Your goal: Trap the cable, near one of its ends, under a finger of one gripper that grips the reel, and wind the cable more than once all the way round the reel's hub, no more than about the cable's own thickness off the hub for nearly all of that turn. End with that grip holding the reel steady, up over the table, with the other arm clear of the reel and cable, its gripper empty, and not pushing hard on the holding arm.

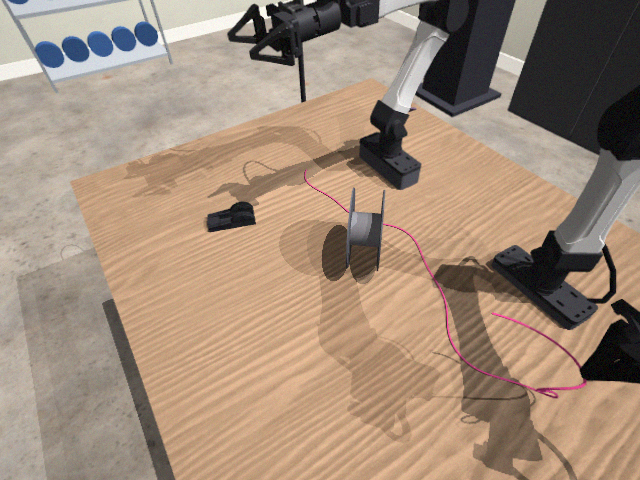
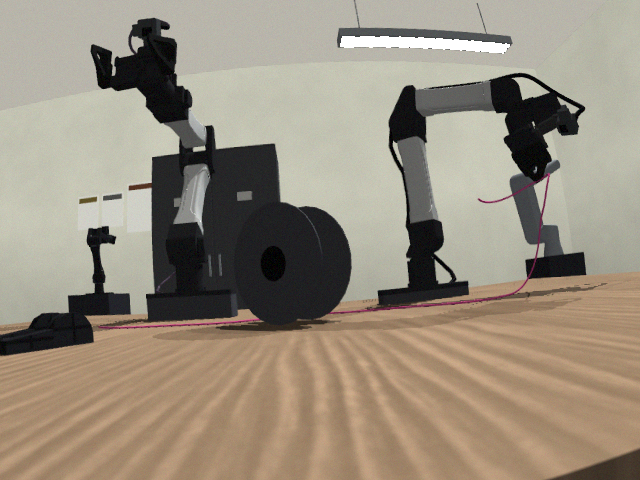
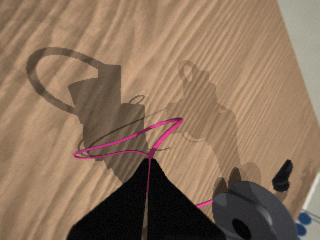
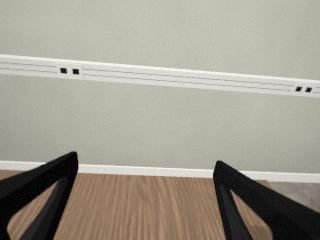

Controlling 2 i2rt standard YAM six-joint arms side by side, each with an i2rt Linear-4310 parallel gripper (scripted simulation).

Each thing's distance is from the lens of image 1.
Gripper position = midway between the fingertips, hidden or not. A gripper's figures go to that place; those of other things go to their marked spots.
left gripper (image 1: 582,375): 0.67 m
right gripper (image 1: 238,45): 0.83 m
dark grey reel (image 1: 364,229): 0.86 m
small black device (image 1: 240,214): 1.04 m
The marked spots on the dark grey reel and the small black device are 0.34 m apart.
